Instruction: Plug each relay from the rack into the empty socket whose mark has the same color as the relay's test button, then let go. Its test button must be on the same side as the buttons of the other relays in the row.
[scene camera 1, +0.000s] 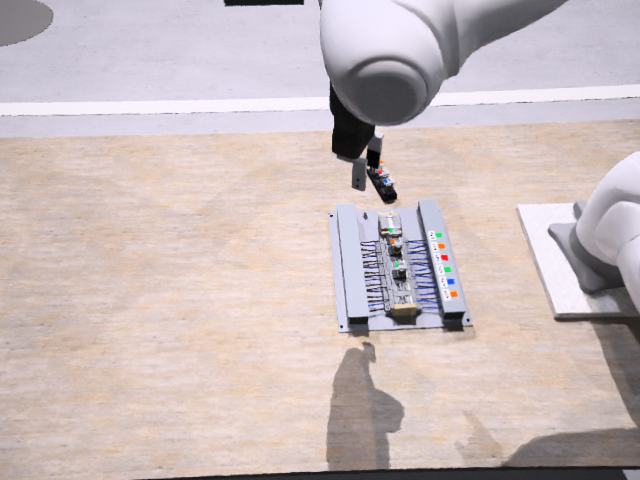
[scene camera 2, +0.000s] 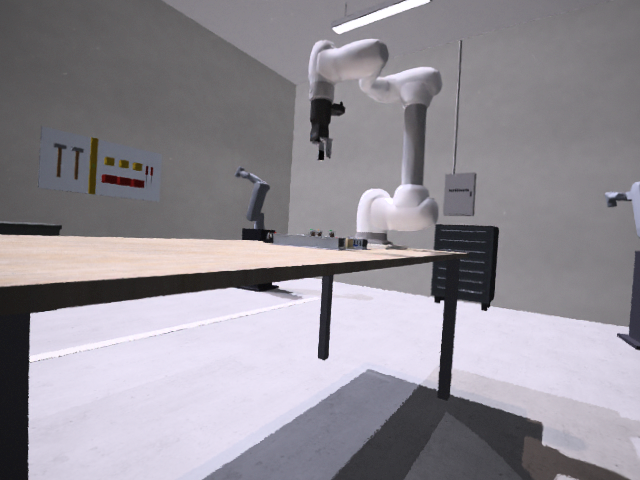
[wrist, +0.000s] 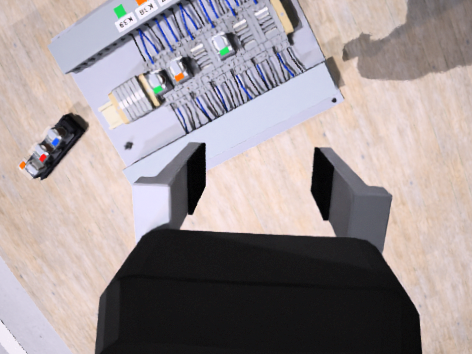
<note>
In view: my gripper (scene camera 1: 365, 176) and a panel (scene camera 1: 428, 317).
My gripper is seen too in scene camera 2 (scene camera 2: 324, 158) and in the wrist view (wrist: 258, 167). The panel also shows in the wrist view (wrist: 160, 127).
</note>
